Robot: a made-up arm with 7 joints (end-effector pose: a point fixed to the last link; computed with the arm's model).
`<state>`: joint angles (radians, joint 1 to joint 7).
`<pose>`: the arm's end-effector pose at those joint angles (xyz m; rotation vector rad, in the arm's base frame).
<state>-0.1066 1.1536 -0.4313 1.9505 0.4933 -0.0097 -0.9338</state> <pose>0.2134 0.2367 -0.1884 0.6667 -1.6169 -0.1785</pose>
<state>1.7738 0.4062 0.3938 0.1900 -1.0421 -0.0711 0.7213</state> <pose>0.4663 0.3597 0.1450 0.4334 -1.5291 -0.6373</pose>
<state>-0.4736 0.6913 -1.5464 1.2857 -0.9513 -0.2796 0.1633</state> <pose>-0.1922 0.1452 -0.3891 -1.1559 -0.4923 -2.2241</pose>
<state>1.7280 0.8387 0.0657 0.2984 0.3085 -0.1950 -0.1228</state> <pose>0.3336 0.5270 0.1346 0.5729 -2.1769 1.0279</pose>
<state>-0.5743 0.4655 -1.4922 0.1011 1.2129 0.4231 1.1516</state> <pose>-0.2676 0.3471 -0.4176 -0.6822 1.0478 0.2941</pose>
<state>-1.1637 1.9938 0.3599 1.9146 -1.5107 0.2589 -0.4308</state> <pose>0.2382 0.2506 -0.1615 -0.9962 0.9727 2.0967</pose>
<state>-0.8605 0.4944 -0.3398 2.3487 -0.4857 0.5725 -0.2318</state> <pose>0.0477 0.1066 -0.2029 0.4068 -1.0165 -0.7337</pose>
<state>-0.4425 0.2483 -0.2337 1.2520 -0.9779 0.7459 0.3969</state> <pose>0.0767 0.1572 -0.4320 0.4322 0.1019 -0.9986</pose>
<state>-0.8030 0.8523 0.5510 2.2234 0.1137 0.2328 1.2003</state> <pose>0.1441 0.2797 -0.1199 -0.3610 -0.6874 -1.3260</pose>
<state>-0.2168 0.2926 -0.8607 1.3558 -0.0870 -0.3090 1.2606</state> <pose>0.0914 0.0277 -0.3999 -1.5175 -0.5536 -1.6042</pose>
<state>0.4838 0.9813 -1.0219 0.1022 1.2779 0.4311 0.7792</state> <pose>0.1622 0.5654 -0.2771 -0.0568 -0.4078 0.4474</pose>
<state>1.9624 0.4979 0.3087 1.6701 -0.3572 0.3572 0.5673</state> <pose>0.0585 0.3167 0.3065 1.0550 -2.9131 0.0923</pose>
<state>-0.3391 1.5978 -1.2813 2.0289 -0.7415 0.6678 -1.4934</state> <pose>-0.0109 0.2808 -0.2428 1.2191 -1.7750 -1.7256</pose>
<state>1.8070 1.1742 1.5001 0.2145 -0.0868 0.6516 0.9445</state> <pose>0.1480 0.6462 0.0399 -1.1613 -2.6133 0.7315</pose>
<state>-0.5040 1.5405 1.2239 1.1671 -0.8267 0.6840 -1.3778</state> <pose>0.1848 0.5114 0.1569 -2.5635 0.2472 -0.2071</pose>
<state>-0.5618 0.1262 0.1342 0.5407 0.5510 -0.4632 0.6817</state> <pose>-0.1458 0.2111 -0.4953 -0.3388 -0.6401 0.3534</pose>
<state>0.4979 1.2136 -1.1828 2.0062 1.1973 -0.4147 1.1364</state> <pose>0.2116 0.1898 -0.1915 -1.6317 -1.0743 -1.2544</pose>
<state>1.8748 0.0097 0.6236 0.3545 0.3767 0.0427 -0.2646</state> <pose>0.4775 0.1899 0.2311 -0.7899 -1.8645 0.9826</pose>
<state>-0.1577 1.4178 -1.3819 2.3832 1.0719 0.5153 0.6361</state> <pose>0.0046 0.1672 -0.1972 -1.3938 0.4126 -0.6110</pose>
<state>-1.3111 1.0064 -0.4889 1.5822 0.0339 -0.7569 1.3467</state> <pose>-0.1797 0.2830 -0.2992 -1.8716 -0.0176 -1.2446</pose>
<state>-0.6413 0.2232 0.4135 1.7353 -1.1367 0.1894 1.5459</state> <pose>0.0842 0.2846 -0.3030 -0.2524 0.2261 -0.9927</pose>
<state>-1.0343 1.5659 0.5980 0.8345 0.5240 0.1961 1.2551</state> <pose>0.1830 0.5816 -0.0873 -0.0820 -0.1294 -0.5255</pose>
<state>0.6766 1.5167 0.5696 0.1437 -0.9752 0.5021 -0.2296</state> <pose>0.0309 0.6690 0.0146 1.7705 0.1606 0.5492</pose>
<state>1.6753 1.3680 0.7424 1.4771 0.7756 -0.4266 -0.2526</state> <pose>-0.1429 0.4533 0.1881 -0.5154 1.7925 -0.6279</pose>
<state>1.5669 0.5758 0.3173 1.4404 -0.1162 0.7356 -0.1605</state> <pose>0.2088 0.3654 0.2585 0.7052 -2.1682 0.8873</pose>
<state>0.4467 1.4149 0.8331 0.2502 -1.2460 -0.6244 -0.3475</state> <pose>0.0556 0.6643 -0.0100 1.9179 -0.7515 -0.5051</pose>
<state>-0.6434 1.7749 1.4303 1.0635 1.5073 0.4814 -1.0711</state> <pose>0.2157 0.4733 0.2315 0.8743 -1.4981 1.2981</pose>
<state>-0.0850 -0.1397 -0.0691 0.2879 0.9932 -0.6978 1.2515</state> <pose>0.0331 0.0497 -0.5300 -0.9777 -1.2538 0.3829</pose>
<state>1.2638 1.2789 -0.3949 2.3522 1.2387 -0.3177 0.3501</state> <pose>0.1433 0.1776 0.1438 -0.5784 -2.5711 -1.6318</pose>
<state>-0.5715 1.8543 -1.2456 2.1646 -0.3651 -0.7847 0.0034</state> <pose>-0.0338 0.2981 -0.1874 -1.2309 -0.6350 -1.6606</pose>
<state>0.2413 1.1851 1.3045 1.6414 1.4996 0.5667 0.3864</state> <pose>0.0338 0.4582 0.1651 -0.2951 -2.5635 -0.1166</pose>
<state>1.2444 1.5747 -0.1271 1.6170 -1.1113 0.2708 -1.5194</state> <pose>0.1195 0.3836 0.2475 -1.7066 0.5131 -0.1897</pose>
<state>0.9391 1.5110 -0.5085 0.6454 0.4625 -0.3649 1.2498</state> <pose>0.1739 0.6104 0.0520 0.3679 -1.0566 -0.8861</pose>
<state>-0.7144 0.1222 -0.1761 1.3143 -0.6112 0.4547 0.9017</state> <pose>-0.0248 0.1238 -0.4288 -0.5892 0.1709 -0.7481</pose>
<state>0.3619 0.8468 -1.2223 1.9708 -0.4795 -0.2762 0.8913</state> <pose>0.1817 0.0910 -0.2354 -0.5622 -0.8027 -2.5630</pose>
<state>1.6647 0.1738 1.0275 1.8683 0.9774 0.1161 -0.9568</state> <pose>0.1313 0.3832 0.1490 1.2328 1.6676 -1.8414</pose>
